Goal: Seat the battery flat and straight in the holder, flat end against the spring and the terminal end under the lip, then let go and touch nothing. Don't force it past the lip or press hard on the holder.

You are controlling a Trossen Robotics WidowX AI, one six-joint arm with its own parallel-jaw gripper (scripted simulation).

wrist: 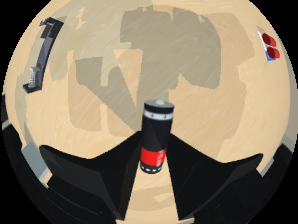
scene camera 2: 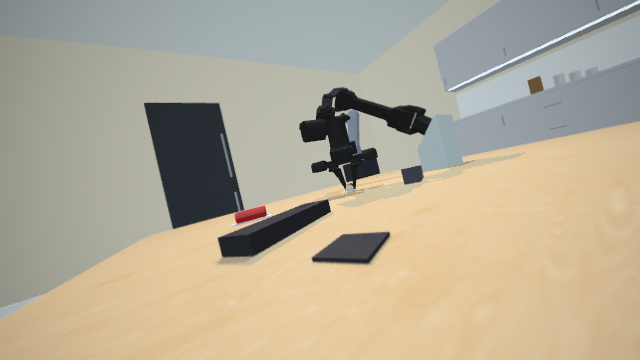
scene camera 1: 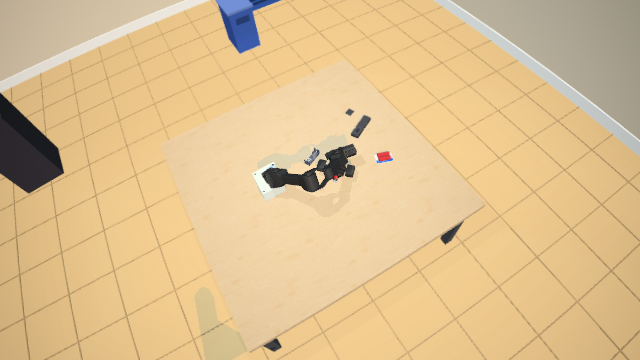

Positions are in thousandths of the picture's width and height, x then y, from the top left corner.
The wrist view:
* gripper: 518, 609
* battery: 529, 529
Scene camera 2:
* gripper: 548, 526
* black remote control: 393, 668
